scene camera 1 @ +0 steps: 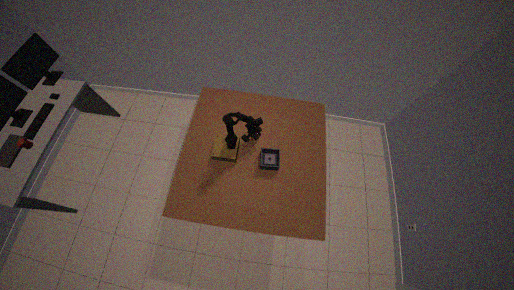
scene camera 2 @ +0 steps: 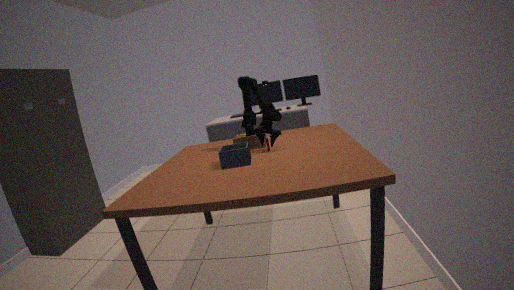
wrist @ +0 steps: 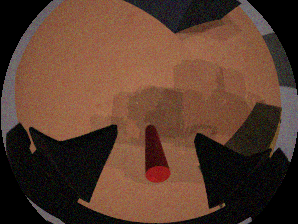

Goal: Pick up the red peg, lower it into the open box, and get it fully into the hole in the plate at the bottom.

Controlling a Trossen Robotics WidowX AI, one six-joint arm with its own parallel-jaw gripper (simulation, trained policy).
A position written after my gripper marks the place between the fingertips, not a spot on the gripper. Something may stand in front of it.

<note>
In view: my gripper (wrist: 157, 134), a dark box (scene camera 2: 236, 155) and a red peg (wrist: 157, 169).
</note>
